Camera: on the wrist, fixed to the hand. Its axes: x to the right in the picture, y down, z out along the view.
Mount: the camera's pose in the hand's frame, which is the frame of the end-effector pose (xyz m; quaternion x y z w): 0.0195 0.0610 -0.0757 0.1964 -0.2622 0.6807 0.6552
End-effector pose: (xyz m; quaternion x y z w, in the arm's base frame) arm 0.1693 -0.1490 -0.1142 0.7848 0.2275 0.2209 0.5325
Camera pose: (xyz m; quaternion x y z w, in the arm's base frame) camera 0.1477 -0.1019 -0.0297 0.8316 -0.4814 0.2568 0.1040
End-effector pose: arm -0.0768 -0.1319 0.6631 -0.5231 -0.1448 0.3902 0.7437
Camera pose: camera -0.0430 -0.1589 0.5739 -0.1929 0.1428 0.9275 0.2864
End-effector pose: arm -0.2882 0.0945 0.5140 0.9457 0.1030 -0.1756 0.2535
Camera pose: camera -0.2318 0.0837 0.5948 0.6935 -0.6772 -0.2107 0.1269
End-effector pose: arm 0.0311 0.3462 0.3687 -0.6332 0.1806 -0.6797 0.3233
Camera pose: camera -0.0298 0.2765 0.3332 -0.4067 0.3311 -0.0947 0.8462
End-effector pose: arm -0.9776 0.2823 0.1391 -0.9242 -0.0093 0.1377 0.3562
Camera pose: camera -0.9440 0.1894 0.1476 -0.5058 0.5566 0.5768 0.3187
